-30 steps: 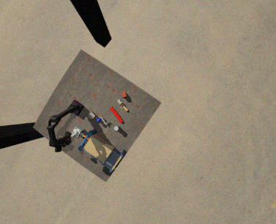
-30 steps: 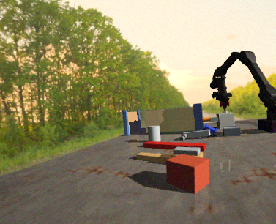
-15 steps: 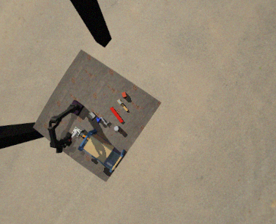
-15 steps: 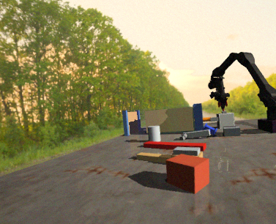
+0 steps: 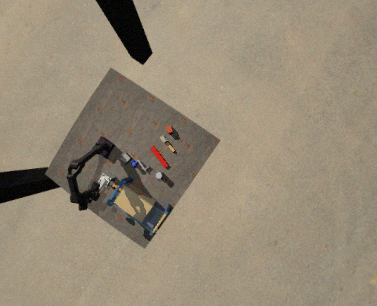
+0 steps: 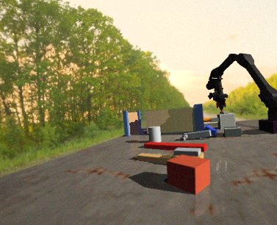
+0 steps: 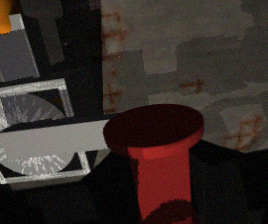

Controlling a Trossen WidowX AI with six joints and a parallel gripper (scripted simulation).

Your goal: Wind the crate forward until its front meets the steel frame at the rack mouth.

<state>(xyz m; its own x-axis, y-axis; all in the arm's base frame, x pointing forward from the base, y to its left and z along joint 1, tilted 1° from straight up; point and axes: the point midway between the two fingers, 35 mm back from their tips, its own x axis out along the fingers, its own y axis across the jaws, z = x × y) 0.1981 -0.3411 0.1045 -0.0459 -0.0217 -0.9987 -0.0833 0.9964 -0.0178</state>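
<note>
Now: gripper tip 4 cm to the right of the winch handle with red grip and 1 cm above it. Round my gripper tip: dark block 2 cm ahead, 36 cm to the left, 10 cm below; red knob 2 cm above; winch 2 cm behind, 9 cm to the left, 8 cm below.
</note>
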